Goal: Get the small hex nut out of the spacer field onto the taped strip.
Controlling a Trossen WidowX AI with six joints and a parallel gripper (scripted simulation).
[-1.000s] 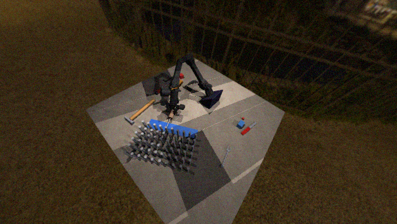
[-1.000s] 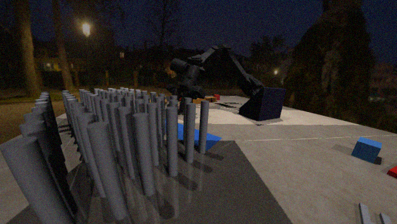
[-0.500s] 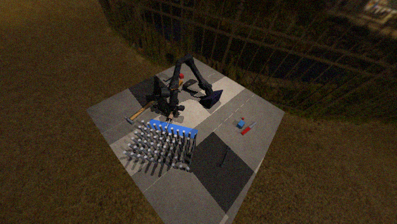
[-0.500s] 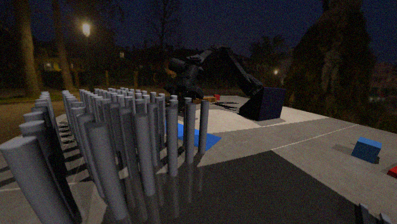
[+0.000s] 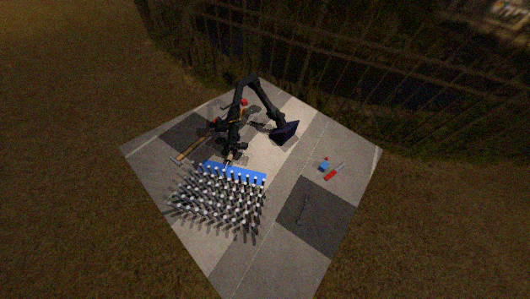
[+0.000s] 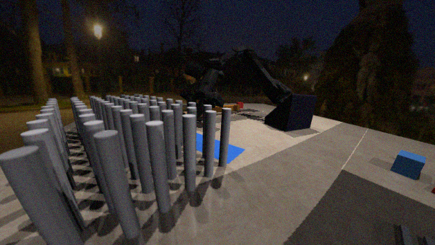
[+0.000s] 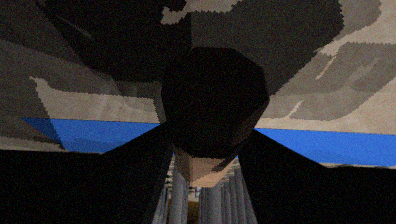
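Now: the blue taped strip 8 cm to the left of my gripper tip, 5 cm ahead of it and 3 cm below it. From my gripper tip the other things lie so: orange piece (27 cm to the right, 25 cm behind, 1 cm below); then grey wrench (51 cm to the left, 11 cm behind, 2 cm below); then long hook tool (8 cm ahead, 6 cm to the left).
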